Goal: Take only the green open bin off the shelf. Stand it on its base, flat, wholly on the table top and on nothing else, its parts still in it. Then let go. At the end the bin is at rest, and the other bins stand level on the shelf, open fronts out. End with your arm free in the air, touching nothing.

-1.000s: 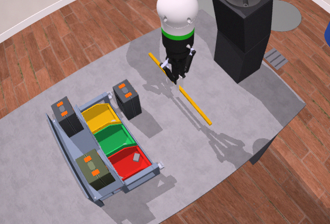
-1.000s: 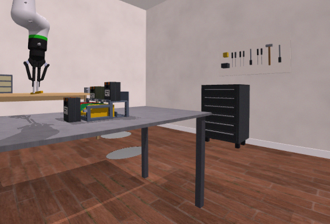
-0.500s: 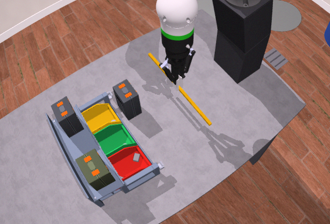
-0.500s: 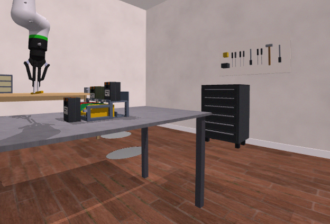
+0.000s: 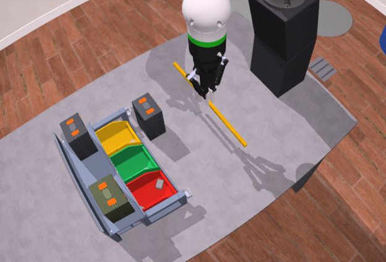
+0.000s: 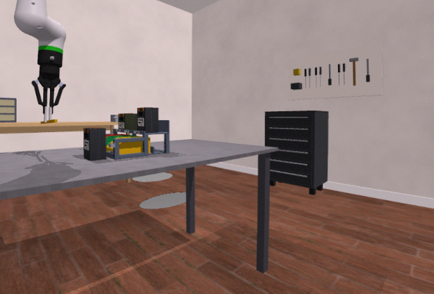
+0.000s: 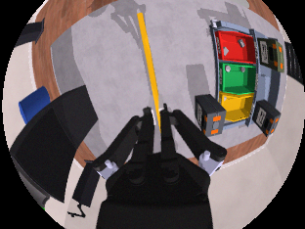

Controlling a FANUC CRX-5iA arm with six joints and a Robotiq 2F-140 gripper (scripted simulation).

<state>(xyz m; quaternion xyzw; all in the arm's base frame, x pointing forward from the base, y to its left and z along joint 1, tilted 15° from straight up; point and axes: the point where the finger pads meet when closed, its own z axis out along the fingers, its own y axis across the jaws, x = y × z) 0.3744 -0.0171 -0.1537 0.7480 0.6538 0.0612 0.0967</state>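
The yellow bar lies 30 mm below my hand. Also, from my hand: dark box (140 mm ahead, 130 mm to the right, 120 mm below); green open bin (300 mm ahead, 140 mm below, 40 mm to the right); yellow bin (290 mm ahead, 150 mm to the right, 140 mm below).
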